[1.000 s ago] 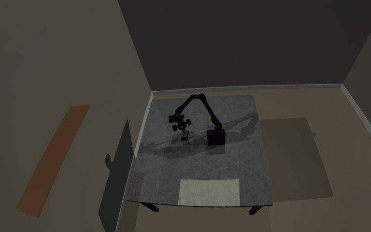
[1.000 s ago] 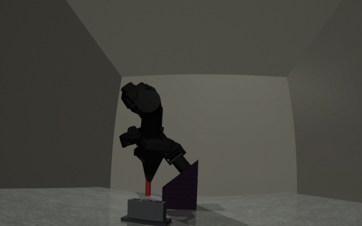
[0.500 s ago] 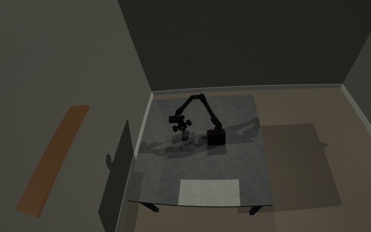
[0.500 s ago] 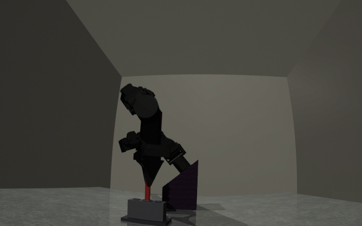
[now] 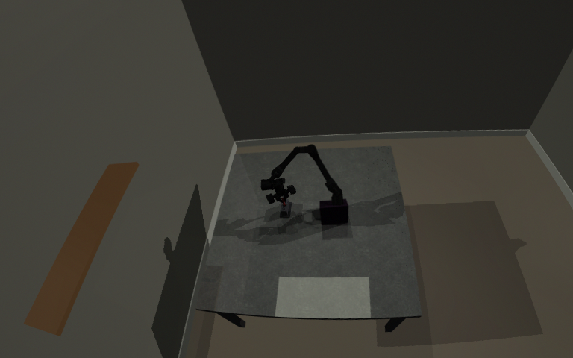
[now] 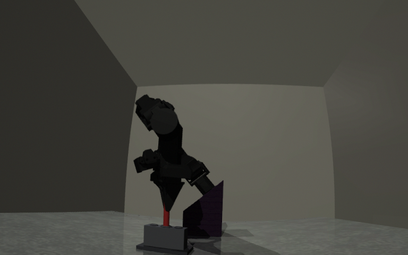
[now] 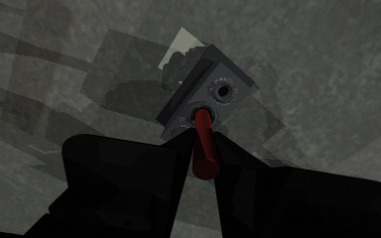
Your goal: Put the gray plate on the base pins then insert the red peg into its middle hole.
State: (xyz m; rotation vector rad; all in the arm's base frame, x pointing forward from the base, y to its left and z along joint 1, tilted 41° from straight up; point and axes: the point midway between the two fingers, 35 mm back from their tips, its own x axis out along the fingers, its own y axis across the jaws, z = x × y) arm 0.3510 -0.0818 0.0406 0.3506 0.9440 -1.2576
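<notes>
The red peg lies right at my gripper tip. Round my gripper tip: gray plate 50 mm below; then dark base 90 mm below.
</notes>
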